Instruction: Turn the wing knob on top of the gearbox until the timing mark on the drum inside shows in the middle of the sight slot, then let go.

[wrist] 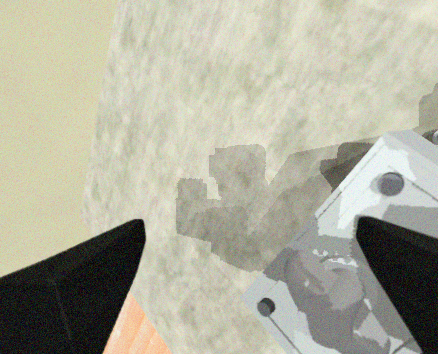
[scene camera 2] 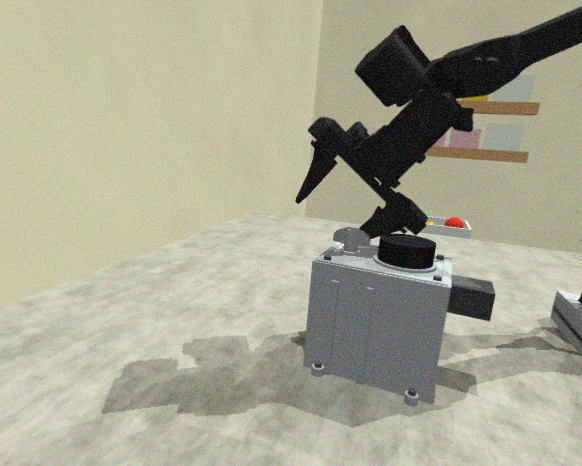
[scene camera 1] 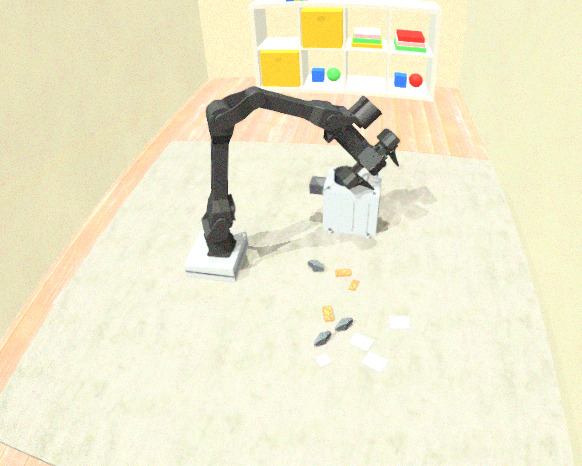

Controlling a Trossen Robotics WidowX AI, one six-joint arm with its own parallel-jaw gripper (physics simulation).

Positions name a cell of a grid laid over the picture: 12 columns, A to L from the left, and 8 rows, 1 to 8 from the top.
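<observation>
You'd find my gripper (scene camera 2: G4), (wrist: G6), (scene camera 1: H4) here, and there's a grey wing knob (scene camera 2: H5), (wrist: J7) that I can see as well.
</observation>
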